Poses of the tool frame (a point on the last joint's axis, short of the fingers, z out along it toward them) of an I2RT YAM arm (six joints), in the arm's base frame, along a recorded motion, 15 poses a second.
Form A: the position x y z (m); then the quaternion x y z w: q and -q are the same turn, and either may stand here.
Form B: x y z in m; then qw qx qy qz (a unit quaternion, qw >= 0). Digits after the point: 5 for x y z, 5 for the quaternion.
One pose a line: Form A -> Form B
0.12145 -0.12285 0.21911 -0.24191 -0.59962 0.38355 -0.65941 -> 0.12145 -0.12285 0.21911 0.65941 0.24191 0.59962 -0.38355
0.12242 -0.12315 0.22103 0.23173 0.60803 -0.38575 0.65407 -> 0.12242 -0.12315 0.22103 0.65407 0.23173 0.60803 -0.38575
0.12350 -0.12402 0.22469 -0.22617 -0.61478 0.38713 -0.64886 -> 0.12350 -0.12402 0.22469 0.64886 0.22617 0.61478 -0.38713
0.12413 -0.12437 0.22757 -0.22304 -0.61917 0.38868 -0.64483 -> 0.12413 -0.12437 0.22757 0.64483 0.22304 0.61917 -0.38868
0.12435 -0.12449 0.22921 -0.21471 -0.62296 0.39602 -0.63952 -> 0.12435 -0.12449 0.22921 0.63952 0.21471 0.62296 -0.39602
